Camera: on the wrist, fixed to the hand. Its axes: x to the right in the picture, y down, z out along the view.
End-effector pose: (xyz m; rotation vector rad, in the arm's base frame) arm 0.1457 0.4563 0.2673 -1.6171 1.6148 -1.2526
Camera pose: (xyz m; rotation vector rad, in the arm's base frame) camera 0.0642 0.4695 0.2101 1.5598 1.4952 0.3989
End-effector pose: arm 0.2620 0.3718 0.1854 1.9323 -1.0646 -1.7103
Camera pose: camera 0.2833 0.3150 0.2655 -0.6771 -1.6523 0.5497
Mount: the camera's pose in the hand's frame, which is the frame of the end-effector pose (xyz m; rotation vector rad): -0.0146 0.0862 -0.0495 0.1910 0.2617 3.0661
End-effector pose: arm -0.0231 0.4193 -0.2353 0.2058 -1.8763 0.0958
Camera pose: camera 0.0112 0.5136 -0.2306 -2.3437 -0.1808 1.9645
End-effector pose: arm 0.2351 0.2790 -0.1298 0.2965 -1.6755 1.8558
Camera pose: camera 0.2087 0.3214 -0.2170 1.5200 0.1378 -0.8531
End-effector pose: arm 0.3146 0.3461 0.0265 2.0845 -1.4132 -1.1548
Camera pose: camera 0.3005 0.3153 0.1211 -1.0845 -1.9128 0.6680
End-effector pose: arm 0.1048 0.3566 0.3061 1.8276 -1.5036 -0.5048
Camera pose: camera 0.0762 0.3776 0.4001 -1.4426 -1.9506 1.2269
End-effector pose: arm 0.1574 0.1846 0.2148 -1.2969 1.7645 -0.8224
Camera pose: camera 0.0774 0.2244 0.1688 1.9243 1.4312 0.7740
